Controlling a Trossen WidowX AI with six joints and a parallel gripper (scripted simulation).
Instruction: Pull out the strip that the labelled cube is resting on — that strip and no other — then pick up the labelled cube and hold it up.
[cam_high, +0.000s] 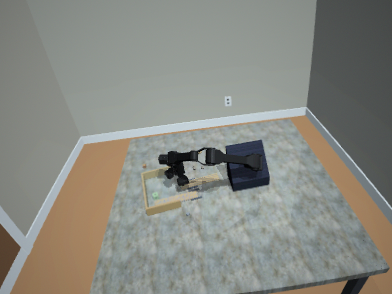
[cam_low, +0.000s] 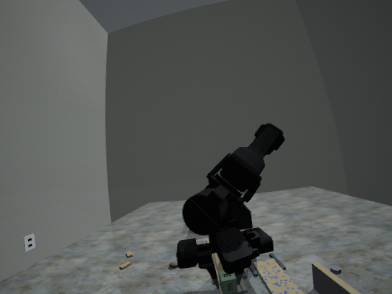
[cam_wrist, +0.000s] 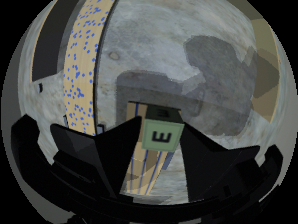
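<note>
Right now my gripper tip is 110 mm past the striped strip, 10 mm to the left of it and 10 mm above it.
</note>
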